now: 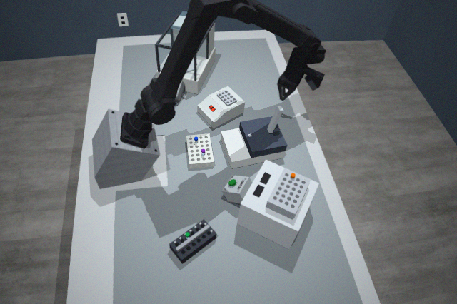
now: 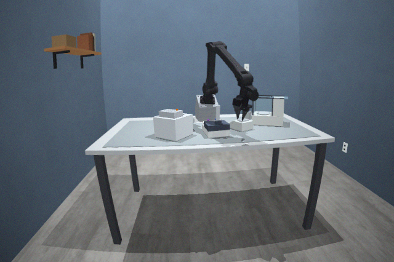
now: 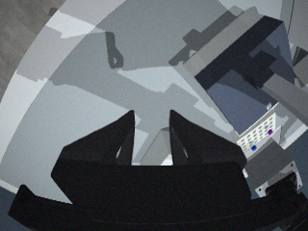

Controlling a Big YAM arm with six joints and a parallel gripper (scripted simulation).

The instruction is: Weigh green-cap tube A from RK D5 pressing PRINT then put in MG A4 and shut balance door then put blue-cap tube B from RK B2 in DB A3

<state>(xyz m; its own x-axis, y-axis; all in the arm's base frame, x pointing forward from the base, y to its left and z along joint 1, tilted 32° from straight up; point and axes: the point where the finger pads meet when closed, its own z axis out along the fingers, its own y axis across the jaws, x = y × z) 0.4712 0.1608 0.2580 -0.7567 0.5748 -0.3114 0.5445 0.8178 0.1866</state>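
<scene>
My hand is 340 mm past the balance door, 330 mm to the right of it and 90 mm below it. Also, from my hand: white tube rack (320 mm behind, 160 mm to the right, 110 mm below); then dry block DB (230 mm behind, 40 mm to the left, 90 mm below); then tube B (330 mm behind, 130 mm to the right, 100 mm below).
</scene>
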